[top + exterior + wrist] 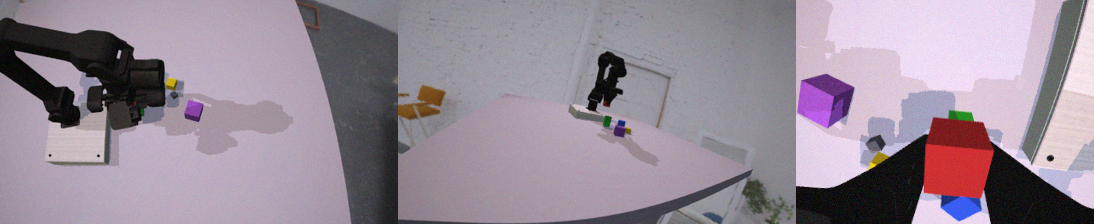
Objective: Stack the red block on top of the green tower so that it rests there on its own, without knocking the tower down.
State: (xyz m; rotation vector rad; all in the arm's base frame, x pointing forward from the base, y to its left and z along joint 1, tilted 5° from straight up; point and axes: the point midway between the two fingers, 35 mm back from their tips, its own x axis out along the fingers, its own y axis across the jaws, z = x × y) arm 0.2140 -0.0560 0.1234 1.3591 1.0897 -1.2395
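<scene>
Now: the blue block 10 mm behind my gripper tip, 160 mm to the left of it and 100 mm below it. Also, from my gripper tip: red block (10 mm above); then small grey block (110 mm ahead, 70 mm to the left, 110 mm below); then yellow block (110 mm ahead, 110 mm to the left, 110 mm below).
</scene>
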